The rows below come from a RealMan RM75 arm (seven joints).
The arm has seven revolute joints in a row. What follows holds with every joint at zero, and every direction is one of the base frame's.
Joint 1 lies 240.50 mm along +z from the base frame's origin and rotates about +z.
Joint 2 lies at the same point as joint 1 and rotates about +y.
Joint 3 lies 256.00 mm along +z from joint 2 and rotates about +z.
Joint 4 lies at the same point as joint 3 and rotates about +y.
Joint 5 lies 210.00 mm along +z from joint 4 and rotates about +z.
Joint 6 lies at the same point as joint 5 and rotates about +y.
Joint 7 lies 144.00 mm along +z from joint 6 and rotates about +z.
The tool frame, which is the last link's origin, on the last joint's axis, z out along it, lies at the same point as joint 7; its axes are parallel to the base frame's.
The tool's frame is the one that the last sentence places.
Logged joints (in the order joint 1, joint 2, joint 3, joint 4, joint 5, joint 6, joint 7), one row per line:
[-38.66, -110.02, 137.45, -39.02, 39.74, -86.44, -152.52]
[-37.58, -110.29, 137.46, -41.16, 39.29, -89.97, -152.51]
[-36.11, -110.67, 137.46, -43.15, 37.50, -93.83, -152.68]
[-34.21, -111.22, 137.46, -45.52, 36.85, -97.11, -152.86]
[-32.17, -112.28, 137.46, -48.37, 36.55, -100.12, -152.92]
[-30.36, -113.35, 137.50, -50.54, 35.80, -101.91, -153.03]
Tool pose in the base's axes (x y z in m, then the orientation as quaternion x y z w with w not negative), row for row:
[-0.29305, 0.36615, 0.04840, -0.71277, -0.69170, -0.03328, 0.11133]
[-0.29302, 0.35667, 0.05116, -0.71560, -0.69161, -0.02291, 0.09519]
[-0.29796, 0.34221, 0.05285, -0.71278, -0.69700, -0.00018, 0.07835]
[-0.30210, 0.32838, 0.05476, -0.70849, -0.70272, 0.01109, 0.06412]
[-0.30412, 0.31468, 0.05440, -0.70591, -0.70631, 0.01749, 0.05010]
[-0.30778, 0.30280, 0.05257, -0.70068, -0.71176, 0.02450, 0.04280]
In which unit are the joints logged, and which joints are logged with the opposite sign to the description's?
The joints are logged in degrees. Opposite sign: joint 3, joint 5, joint 6.
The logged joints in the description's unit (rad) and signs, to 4 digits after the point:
[-0.6747, -1.9202, -2.3990, -0.6810, -0.6936, 1.5087, -2.6620]
[-0.6559, -1.9249, -2.3991, -0.7184, -0.6857, 1.5703, -2.6618]
[-0.6302, -1.9316, -2.3991, -0.7531, -0.6545, 1.6376, -2.6648]
[-0.5971, -1.9412, -2.3991, -0.7945, -0.6432, 1.6949, -2.6679]
[-0.5615, -1.9597, -2.3991, -0.8442, -0.6379, 1.7474, -2.6690]
[-0.5299, -1.9783, -2.3998, -0.8821, -0.6248, 1.7787, -2.6709]

